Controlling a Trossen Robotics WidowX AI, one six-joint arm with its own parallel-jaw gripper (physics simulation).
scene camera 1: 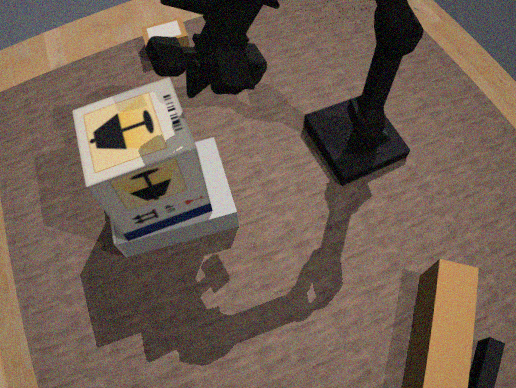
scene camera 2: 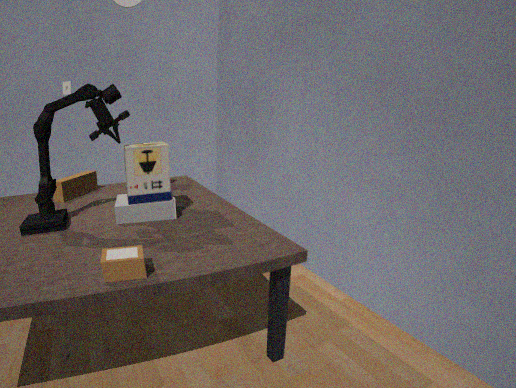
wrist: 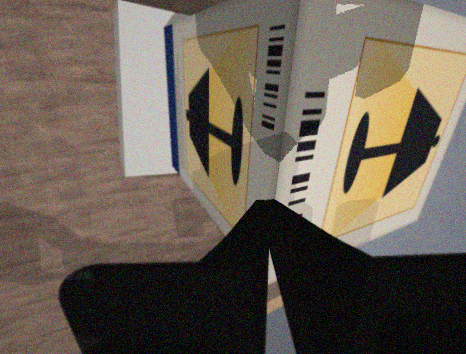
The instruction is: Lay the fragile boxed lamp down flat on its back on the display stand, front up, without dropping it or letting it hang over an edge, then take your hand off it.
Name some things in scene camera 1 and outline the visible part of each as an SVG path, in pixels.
My gripper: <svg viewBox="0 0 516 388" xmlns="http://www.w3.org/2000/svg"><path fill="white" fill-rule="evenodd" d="M212 12L209 15L203 15L206 23L200 34L194 33L192 37L195 43L194 47L181 46L177 37L153 36L148 40L145 48L157 75L161 77L178 77L186 70L186 88L189 98L194 98L209 85L215 94L236 95L244 89L254 89L267 70L267 62L254 43L248 43L247 31L235 32L223 27L214 19Z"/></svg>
A boxed lamp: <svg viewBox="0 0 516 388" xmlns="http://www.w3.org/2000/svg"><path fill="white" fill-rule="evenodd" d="M170 77L72 110L86 187L128 241L213 211L197 147Z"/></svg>
